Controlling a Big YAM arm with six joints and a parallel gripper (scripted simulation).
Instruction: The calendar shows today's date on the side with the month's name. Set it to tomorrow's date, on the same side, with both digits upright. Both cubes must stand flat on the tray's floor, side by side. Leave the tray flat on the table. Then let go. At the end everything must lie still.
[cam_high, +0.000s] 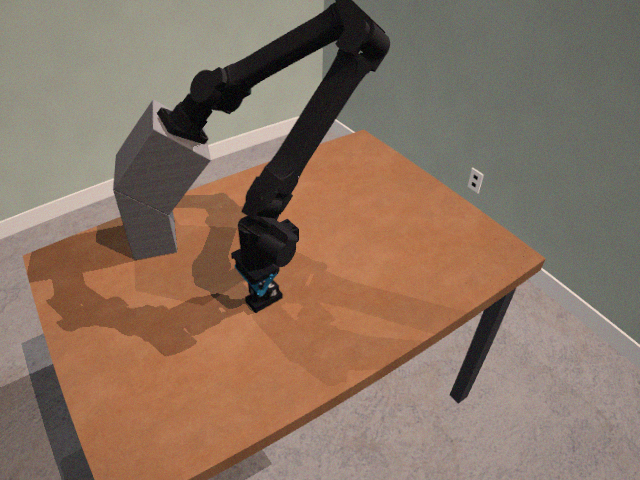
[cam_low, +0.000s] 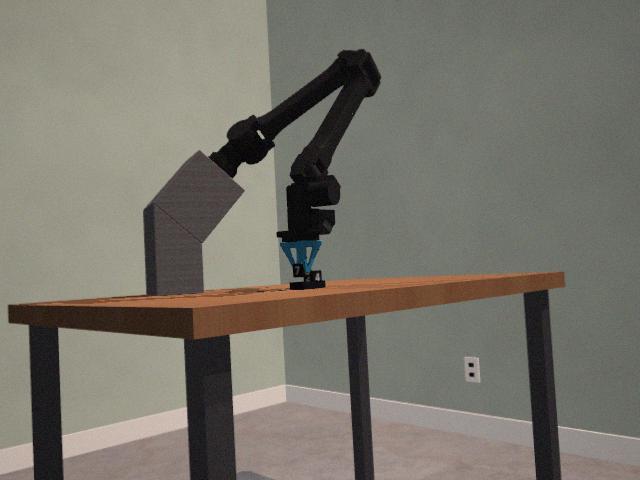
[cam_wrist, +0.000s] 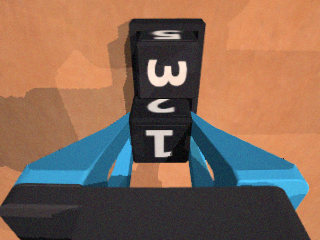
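My hand is 1 cm to the right of the black tray and 4 cm above it.
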